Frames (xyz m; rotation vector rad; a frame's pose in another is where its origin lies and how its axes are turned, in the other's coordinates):
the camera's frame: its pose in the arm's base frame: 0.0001 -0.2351 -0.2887 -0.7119 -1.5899 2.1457
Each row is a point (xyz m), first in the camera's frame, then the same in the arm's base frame.
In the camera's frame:
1: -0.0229 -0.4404 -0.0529
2: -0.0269 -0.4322 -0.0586
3: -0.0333 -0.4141 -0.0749
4: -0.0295 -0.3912 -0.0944
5: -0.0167 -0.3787 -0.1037
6: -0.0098 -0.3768 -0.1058
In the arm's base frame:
1: 0.0503 -0.0795 0.1243
2: 0.0569 -0.0798 0.1158
3: 0.0718 -0.0762 0.0958
4: 0.0804 -0.0658 0.0687
5: 0.0757 -0.0550 0.0523
6: 0.0714 -0.0500 0.0488

